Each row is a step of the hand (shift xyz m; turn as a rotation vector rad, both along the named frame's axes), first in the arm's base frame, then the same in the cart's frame.
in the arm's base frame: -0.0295 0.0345 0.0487 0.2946 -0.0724 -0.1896
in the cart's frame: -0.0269 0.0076 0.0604 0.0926 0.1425 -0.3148
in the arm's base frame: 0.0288 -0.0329 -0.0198 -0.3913 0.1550 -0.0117
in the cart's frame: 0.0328 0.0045 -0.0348 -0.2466 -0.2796 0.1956
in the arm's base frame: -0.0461 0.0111 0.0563 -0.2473 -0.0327 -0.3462
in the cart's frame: -0.0073 -0.0112 0.0724 -0.1227 -0.3641 -0.1856
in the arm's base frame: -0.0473 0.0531 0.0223 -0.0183 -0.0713 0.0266
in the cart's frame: -0.0556 -0.0119 0.0481 0.0687 -0.0289 0.0239
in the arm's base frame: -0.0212 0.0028 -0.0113 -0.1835 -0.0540 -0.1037
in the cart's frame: -0.0109 -0.0216 0.0007 -0.0233 -0.2162 -0.0079
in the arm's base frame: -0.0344 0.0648 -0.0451 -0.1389 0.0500 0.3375
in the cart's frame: -0.0809 -0.0254 -0.0153 0.0064 0.0424 0.3659
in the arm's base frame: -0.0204 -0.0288 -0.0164 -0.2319 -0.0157 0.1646
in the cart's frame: 0.0174 -0.0340 -0.0077 -0.0012 -0.1309 0.2529
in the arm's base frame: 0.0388 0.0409 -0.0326 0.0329 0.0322 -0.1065
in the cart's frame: -0.0368 0.0330 -0.0424 -0.0495 -0.0060 -0.1048
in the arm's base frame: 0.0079 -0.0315 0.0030 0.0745 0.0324 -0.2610
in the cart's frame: 0.0321 -0.0030 -0.0047 -0.0794 -0.0358 -0.2591
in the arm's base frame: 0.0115 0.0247 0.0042 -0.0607 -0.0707 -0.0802
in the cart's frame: -0.0190 0.0200 0.0009 0.0295 -0.1091 -0.0485
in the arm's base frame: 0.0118 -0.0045 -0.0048 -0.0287 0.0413 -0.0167
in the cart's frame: 0.0059 0.0063 -0.0104 -0.0501 -0.0168 0.0040
